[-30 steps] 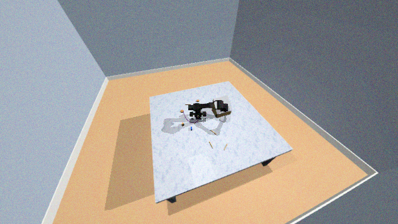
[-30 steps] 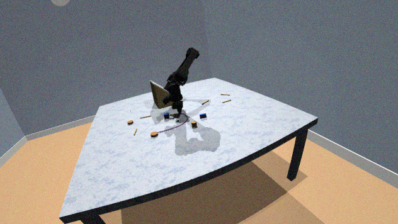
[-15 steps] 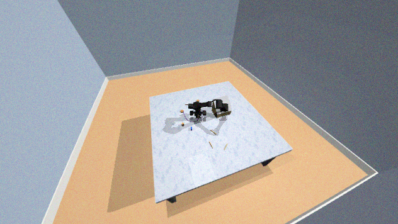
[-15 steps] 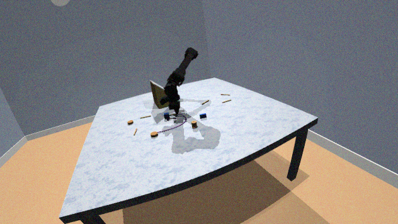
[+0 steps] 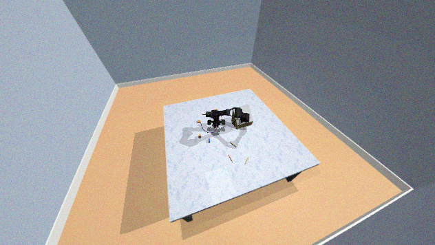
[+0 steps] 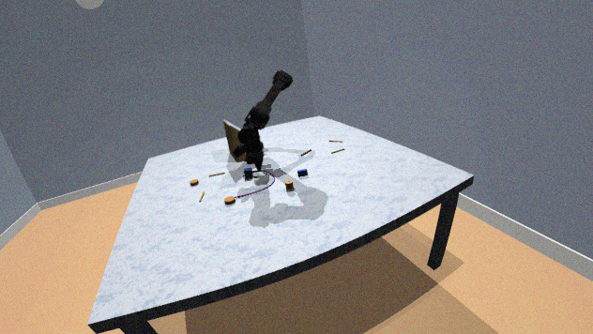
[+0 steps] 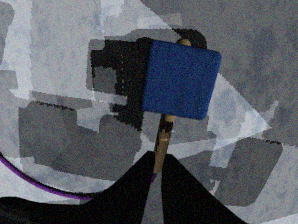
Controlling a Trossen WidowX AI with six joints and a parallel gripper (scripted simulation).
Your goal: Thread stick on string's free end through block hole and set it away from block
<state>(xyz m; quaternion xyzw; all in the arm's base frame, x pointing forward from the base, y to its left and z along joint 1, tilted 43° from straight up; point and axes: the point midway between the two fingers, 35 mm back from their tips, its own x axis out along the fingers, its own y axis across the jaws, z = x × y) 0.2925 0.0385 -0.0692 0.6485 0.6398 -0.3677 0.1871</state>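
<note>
Now: gripper tip 1 cm past the blue block and 5 cm to the left of it. From my gripper tip the other things lie so: thin stick (1 cm to the right); then short wooden cylinder (20 cm ahead, 7 cm to the left).
</note>
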